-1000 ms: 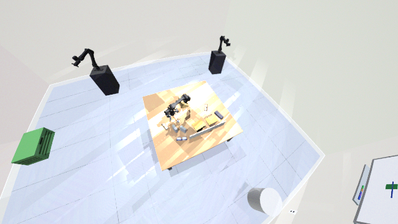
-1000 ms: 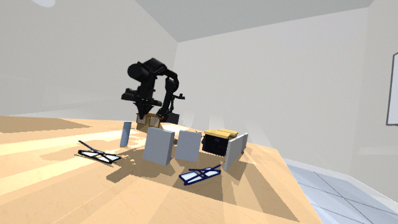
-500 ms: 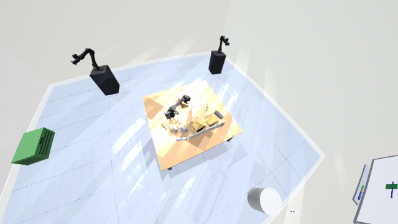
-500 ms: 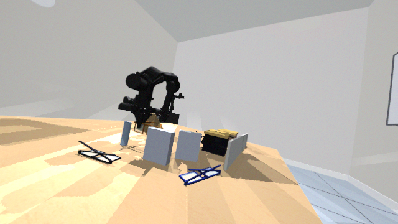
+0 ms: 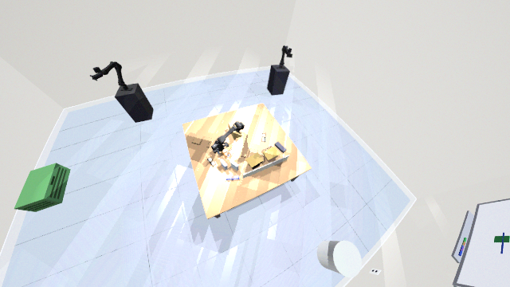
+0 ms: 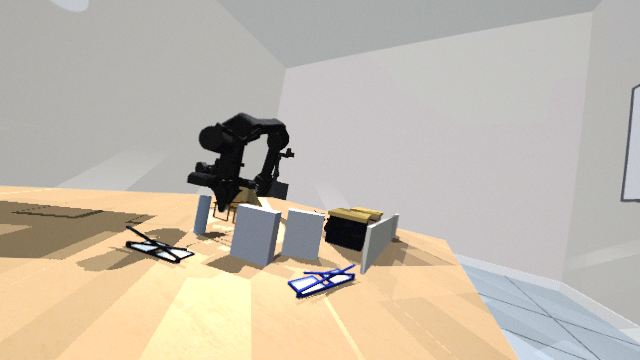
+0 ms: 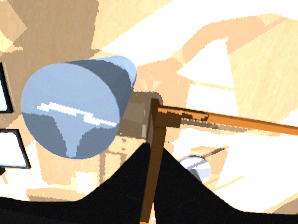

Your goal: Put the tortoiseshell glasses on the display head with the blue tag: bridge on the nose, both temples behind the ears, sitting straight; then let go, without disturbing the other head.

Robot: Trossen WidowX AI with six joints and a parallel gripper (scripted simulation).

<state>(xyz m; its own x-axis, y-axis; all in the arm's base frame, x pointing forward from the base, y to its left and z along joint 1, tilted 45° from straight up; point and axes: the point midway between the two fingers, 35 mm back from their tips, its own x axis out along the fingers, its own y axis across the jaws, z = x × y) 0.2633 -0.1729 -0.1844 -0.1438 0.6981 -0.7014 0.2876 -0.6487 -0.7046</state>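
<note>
My gripper tip is now 2 cm past the pale blue cylinder, 4 cm to the left of it and 1 cm above it. Also, from my gripper tip: upright panel (33 cm ahead, 45 cm to the left, 1 cm below).
</note>
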